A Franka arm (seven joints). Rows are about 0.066 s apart.
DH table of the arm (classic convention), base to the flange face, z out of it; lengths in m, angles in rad. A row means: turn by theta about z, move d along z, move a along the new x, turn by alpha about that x. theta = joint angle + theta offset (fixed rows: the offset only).
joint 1: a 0; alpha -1.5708; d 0.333; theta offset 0
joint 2: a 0; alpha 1.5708; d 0; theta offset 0
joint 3: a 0.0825; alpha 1.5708; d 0.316; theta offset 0
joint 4: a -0.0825; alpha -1.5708; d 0; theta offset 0
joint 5: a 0; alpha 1.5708; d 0.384; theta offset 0
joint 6: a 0.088; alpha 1.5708; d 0; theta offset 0
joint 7: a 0; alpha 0; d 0.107; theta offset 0
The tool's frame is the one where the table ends.
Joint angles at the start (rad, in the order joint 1, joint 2, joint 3, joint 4, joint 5, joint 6, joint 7):
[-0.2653, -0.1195, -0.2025, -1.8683, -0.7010, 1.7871, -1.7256]
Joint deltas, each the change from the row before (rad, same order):
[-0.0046, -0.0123, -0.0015, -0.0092, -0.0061, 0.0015, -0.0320]
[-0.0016, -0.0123, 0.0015, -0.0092, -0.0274, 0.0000, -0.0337]
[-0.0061, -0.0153, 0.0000, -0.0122, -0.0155, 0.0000, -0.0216]
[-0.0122, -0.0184, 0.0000, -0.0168, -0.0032, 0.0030, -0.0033]
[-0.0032, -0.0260, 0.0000, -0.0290, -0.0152, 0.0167, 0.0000]
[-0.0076, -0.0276, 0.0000, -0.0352, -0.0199, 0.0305, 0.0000]
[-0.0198, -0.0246, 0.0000, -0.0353, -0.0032, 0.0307, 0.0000]
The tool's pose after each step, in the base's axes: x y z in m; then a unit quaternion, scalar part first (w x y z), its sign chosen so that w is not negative. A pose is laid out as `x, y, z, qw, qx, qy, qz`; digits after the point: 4 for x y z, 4 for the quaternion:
0.4433, -0.2963, 0.5856, 0.1617, 0.7138, 0.6191, -0.2849
0.4391, -0.2968, 0.5888, 0.1631, 0.6985, 0.6300, -0.2975
0.4326, -0.2988, 0.5913, 0.1627, 0.6912, 0.6349, -0.3044
0.4238, -0.3021, 0.5926, 0.1622, 0.6935, 0.6324, -0.3045
0.4167, -0.3007, 0.5931, 0.1692, 0.6897, 0.6343, -0.3056
0.4092, -0.3005, 0.5922, 0.1799, 0.6839, 0.6372, -0.3065
0.3991, -0.3042, 0.5888, 0.1847, 0.6849, 0.6369, -0.3020

